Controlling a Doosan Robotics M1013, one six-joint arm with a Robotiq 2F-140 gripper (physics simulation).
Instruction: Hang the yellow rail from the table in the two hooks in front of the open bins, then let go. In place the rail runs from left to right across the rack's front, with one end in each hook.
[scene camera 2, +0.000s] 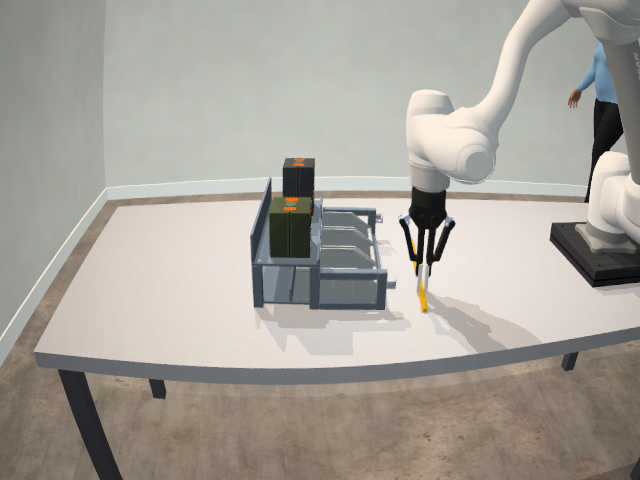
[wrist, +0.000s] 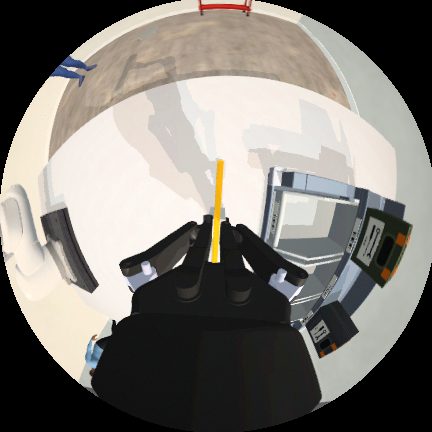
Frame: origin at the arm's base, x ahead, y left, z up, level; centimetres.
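Where they show: gripper, fingertip midpoint: (scene camera 2: 421, 289) (wrist: 216, 214); arm's base, link origin: (scene camera 2: 605, 240) (wrist: 59, 256).
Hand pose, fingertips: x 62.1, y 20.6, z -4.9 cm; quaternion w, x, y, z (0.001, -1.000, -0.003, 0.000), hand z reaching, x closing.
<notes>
Each offset is from my fingertips to the centre of the thing. "spot": to the spot under its first point.
The yellow rail @(spot: dx +0.2, dy +7.1, dz +0.3 cm) (scene camera 2: 423, 303) (wrist: 219, 185) lies on the table in front of the rack, running roughly along its front and apart from it. My gripper (scene camera 2: 422, 290) (wrist: 216, 214) points straight down and is shut on the rail, with its fingertips low at the table. In the scene view the fingers cover part of the rail. The blue-grey rack @(spot: dx +9.5, dy +8.2, dz +3.0 cm) (scene camera 2: 381, 294) (wrist: 320, 184) holds clear open bins @(dx +18.4, dy +0.7, dz +3.7 cm) (scene camera 2: 338, 289) (wrist: 320, 230). Its near hook @(spot: dx +7.6, dy +8.5, dz +5.7 cm) (scene camera 2: 391, 283) and far hook @(spot: dx +8.6, dy -29.8, dz +4.9 cm) (scene camera 2: 379, 218) stick out from the front towards the gripper side, with no rail in them.
A green box @(dx +28.2, dy +1.1, dz +14.3 cm) (scene camera 2: 290, 232) (wrist: 382, 247) and a black box @(dx +28.6, dy -22.0, dz +15.6 cm) (scene camera 2: 298, 178) (wrist: 332, 330) stand on the rack's upper rear shelf. The robot's dark base (scene camera 2: 594, 266) (wrist: 70, 250) stands at the table's other side. A person (scene camera 2: 605, 82) stands behind the table.
</notes>
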